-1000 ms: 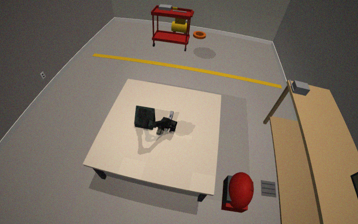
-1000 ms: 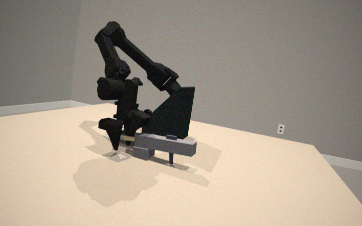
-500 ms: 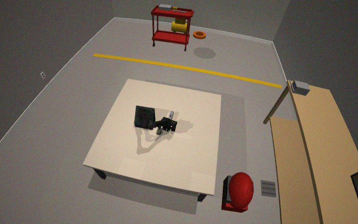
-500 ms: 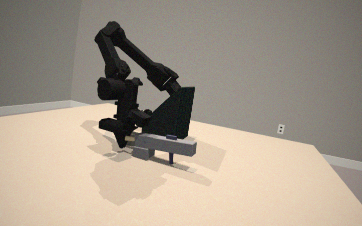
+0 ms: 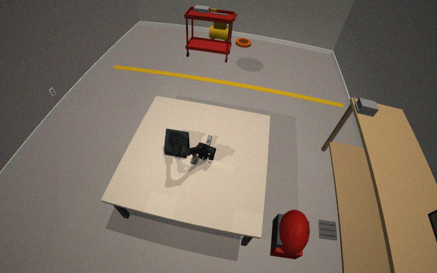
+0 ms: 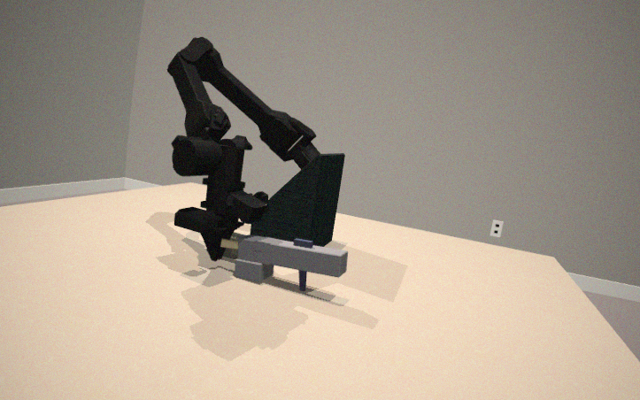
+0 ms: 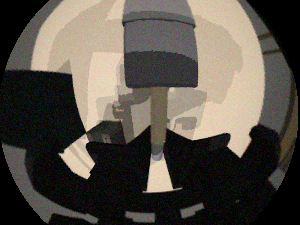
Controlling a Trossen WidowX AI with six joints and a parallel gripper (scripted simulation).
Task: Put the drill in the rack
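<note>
Now: the tan drill 4 cm to the left of my gripper tip and 4 cm above it. The rest, counted from my gripper tip: dark olive rack 7 cm behind, 3 cm to the right, 1 cm above; dark blue key 17 cm to the left, 4 cm above; grey block 14 cm to the left, 4 cm above.
</note>
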